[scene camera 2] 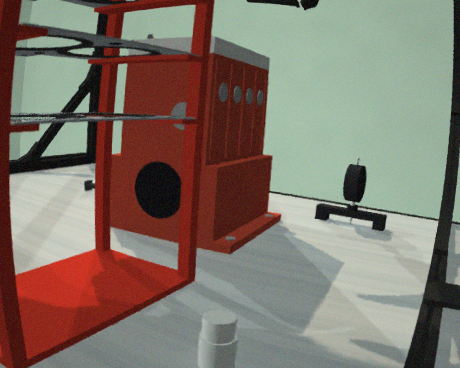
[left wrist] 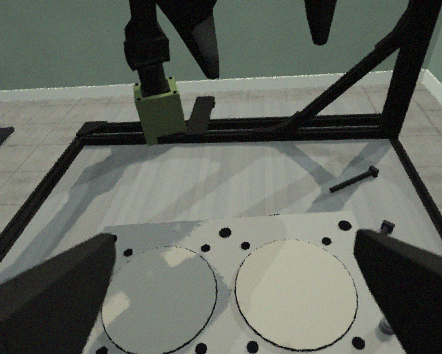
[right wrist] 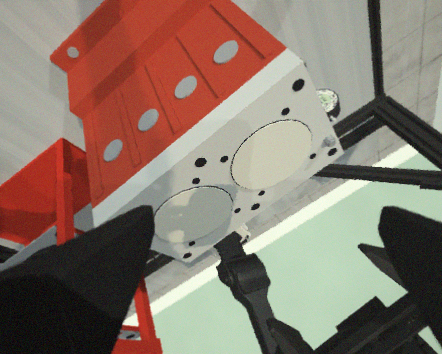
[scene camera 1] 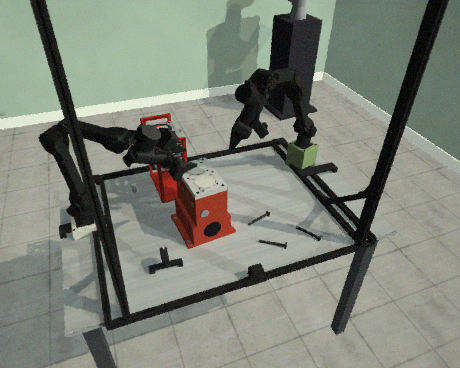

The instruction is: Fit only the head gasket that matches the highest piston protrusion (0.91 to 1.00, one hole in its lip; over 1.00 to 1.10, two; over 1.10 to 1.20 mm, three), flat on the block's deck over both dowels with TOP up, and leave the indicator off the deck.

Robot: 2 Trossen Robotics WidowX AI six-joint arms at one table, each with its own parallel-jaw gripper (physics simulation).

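Where they show: left gripper, fingertip midpoint: (left wrist: 236, 243) (right wrist: 314, 287) (scene camera 1: 191, 157); right gripper, fingertip midpoint: (left wrist: 259, 63) (right wrist: 264, 217) (scene camera 1: 231, 148); left arm's base at its link origin: (right wrist: 226, 239) (scene camera 1: 84, 220); right arm's base at its link origin: (left wrist: 155, 88) (scene camera 1: 303, 144).
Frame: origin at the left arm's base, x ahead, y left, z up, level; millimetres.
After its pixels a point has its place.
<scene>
The red engine block (scene camera 1: 202, 204) @(x 395, y -242, z 153 mm) (scene camera 2: 240, 195) @(x 346, y -129, z 12 mm) (right wrist: 165, 85) @(x 483, y -146, z 114 mm) stands upright. Its pale deck (left wrist: 226, 320) @(x 404, y -146, z 202 mm) (right wrist: 200, 145) @(x 482, y -149, z 202 mm) shows two round piston crowns and bolt holes; a dowel (left wrist: 385, 326) @(x 402, y -231, z 207 mm) (right wrist: 329, 141) @(x 407, y -233, z 207 mm) stands near one end. Thin grey gaskets (scene camera 2: 172, 54) @(x 319, y 73, z 164 mm) lie on levels of the red rack (scene camera 1: 162, 185) @(x 315, y 35, z 53 mm) (scene camera 2: 188, 240) @(x 307, y 47, z 2 mm) (right wrist: 65, 205) @(x 424, y 37, z 90 mm); their lip holes cannot be read. The black dial indicator (scene camera 1: 165, 263) @(x 231, y -331, z 17 mm) (scene camera 2: 354, 183) @(x 231, y -274, z 27 mm) (right wrist: 328, 101) @(x 250, y -312, z 36 mm) stands on the table, off the deck. My left gripper (left wrist: 236, 243) @(x 390, y -158, z 294 mm) is open above the deck. My right gripper (scene camera 1: 249, 138) (left wrist: 259, 63) @(x 528, y -168, z 302 mm) (right wrist: 264, 217) @(x 528, y -168, z 302 mm) is open and raised beyond the block.
Several dark bolts, including one bolt (scene camera 1: 273, 244) @(x 630, y -347, z -34 mm), lie right of the block in scene camera 1. A small white cylinder (scene camera 2: 218, 340) @(x 209, y 164, z -15 mm) stands near the rack. A green block (scene camera 1: 302, 156) @(x 956, y 14, z 52 mm) (left wrist: 162, 117) @(x 942, y 53, z 27 mm) is under the right arm's base. Black frame posts (scene camera 1: 400, 115) @(x 928, y -457, z 496 mm) rise at the table's corners.
</scene>
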